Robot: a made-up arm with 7 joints.
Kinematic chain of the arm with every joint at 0, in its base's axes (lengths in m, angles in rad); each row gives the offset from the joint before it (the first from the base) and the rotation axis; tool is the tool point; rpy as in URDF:
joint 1: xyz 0.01 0 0.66 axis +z
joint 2: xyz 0 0.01 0 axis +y
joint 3: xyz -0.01 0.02 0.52 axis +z
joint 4: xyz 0.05 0 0.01 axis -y
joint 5: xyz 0.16 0 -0.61 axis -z
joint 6: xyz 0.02 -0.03 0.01 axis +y
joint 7: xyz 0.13 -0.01 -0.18 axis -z
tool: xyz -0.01 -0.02 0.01 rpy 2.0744 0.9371 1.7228
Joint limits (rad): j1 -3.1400..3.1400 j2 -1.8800..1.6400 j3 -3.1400..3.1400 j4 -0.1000..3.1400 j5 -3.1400..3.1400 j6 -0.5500..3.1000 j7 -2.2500..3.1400
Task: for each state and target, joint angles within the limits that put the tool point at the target. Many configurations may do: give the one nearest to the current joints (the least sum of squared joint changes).
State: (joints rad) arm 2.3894 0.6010 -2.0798 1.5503 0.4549 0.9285 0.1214
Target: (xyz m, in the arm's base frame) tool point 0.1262 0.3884 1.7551
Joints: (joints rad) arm 2.5412 0.7729 -2.5284 1.8658 0.4134 0.8334 0.1144
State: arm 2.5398 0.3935 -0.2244 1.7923 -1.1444 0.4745 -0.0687
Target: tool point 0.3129 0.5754 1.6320
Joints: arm 2.0835 -0.2415 -0.7635 1.7068 -1.1004 0.6298 -0.0456
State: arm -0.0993 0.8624 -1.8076 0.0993 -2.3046 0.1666 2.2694
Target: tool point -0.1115 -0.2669 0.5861
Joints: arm 0.2222 1.0937 -2.0656 0.2019 -2.4842 -0.1913 2.2745
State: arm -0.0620 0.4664 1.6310 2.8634 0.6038 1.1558 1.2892
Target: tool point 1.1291 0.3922 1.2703
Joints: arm 0.1117 1.0797 1.5305 2.7745 0.5771 0.8756 1.2954
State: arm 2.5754 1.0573 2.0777 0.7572 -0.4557 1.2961 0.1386
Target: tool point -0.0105 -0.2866 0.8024
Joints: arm 2.5049 1.3896 2.4870 0.3035 -0.0917 1.7346 0.2020
